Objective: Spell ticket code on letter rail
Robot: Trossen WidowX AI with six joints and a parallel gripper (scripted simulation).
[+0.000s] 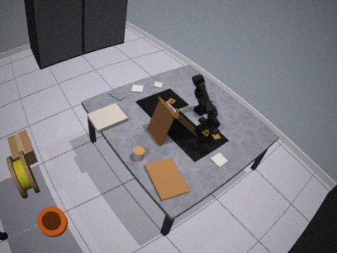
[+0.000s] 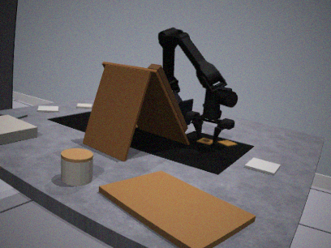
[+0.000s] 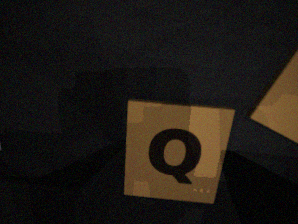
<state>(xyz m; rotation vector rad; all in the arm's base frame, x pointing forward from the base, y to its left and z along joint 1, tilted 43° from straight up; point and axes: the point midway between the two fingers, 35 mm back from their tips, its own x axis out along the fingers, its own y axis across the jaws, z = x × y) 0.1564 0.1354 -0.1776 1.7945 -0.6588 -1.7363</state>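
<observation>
Right now my gripper tip is 17 cm to the left of the white ticket, 15 cm short of it and 9 cm below it. Also, from my gripper tip: lidded jar: 58 cm ahead, 9 cm to the right, 3 cm above; then flat orange panel: 54 cm ahead, 17 cm to the left; then black mat: 22 cm to the right, 5 cm ahead.
</observation>
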